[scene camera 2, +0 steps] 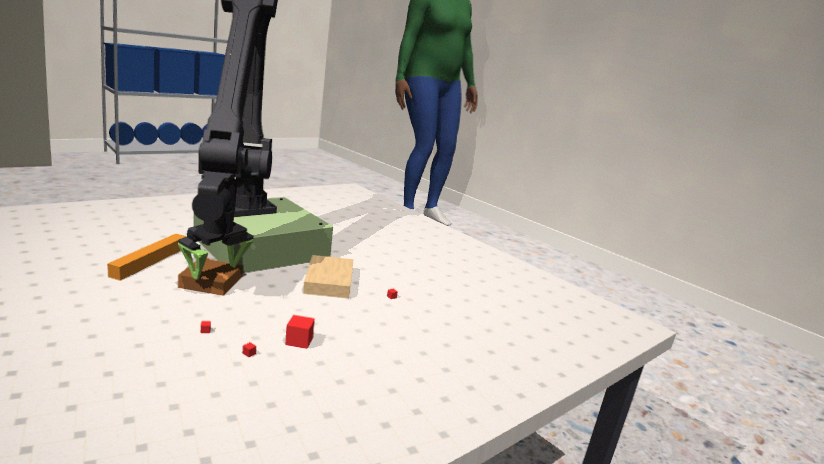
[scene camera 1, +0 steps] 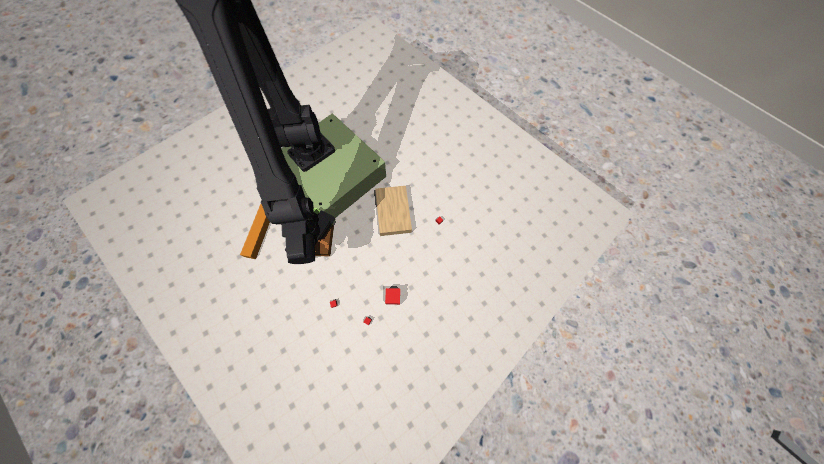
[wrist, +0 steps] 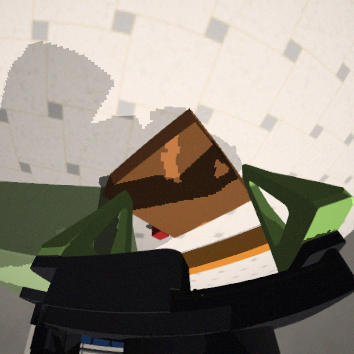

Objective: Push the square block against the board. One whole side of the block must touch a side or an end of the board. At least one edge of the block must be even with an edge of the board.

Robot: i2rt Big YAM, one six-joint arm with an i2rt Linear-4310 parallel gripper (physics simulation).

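Frame: origin at the arm's base, x ahead, y down, z left, level; millimetres.
Where they show: gripper, fingertip midpoint: [scene camera 2: 214, 272] [scene camera 1: 316, 241] [wrist: 183, 183]; arm's base, link origin: [scene camera 2: 248, 210] [scene camera 1: 312, 152].
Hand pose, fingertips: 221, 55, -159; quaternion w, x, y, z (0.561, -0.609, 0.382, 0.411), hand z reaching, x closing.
Each offset is from my fingertips to the top centre of the thing, as dx, dy, dz.
The brown square block @[-18, +2, -1] [scene camera 1: 324, 243] [scene camera 2: 216, 283] [wrist: 210, 210] lies flat in front of the green base. The long orange board [scene camera 1: 253, 233] [scene camera 2: 144, 257] [wrist: 230, 249] lies left of it in both scene views. The wrist view shows a strip of table between them, so they are apart. My gripper [scene camera 2: 216, 270] [wrist: 183, 183] is open and low at the block, one fingertip toward each side of it, holding nothing. Whether a fingertip touches the block is unclear. In scene camera 1 the arm hides the fingers and parts of the block and board.
The green base [scene camera 1: 331, 178] [scene camera 2: 288, 247] stands behind the block. A pale wood block @[+65, +2, +240] [scene camera 1: 394, 210] [scene camera 2: 329, 273] lies to the right. A larger red cube @[+269, -9, +64] [scene camera 1: 392, 296] [scene camera 2: 299, 332] and several tiny ones lie in front. One tiny red cube @[-107, +15, +12] [wrist: 160, 234] shows beside the brown block.
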